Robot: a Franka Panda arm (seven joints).
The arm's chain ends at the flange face. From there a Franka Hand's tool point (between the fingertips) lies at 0.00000 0.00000 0.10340 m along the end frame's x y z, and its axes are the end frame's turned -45 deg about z.
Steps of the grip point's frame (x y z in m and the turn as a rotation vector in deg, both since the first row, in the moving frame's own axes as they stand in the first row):
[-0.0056 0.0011 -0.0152 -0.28 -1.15 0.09]
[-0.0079 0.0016 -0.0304 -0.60 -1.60 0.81]
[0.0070 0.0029 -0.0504 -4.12 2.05 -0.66]
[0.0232 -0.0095 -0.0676 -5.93 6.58 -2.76]
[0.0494 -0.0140 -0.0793 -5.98 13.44 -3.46]
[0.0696 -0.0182 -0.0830 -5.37 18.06 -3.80]
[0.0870 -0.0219 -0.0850 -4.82 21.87 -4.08]
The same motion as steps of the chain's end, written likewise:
[-0.0021 0.0029 -0.0152 -1.01 -0.62 0.09]
[-0.0032 0.0039 -0.0304 -1.56 -0.71 0.81]
[-0.0009 -0.0055 -0.0501 -1.46 4.36 -0.66]
[-0.0062 -0.0219 -0.0664 0.46 8.85 -2.76]
[0.0008 -0.0347 -0.0759 5.28 13.73 -3.46]
[0.0075 -0.0452 -0.0775 8.97 16.57 -3.80]
[0.0136 -0.0546 -0.0772 12.06 18.87 -4.08]

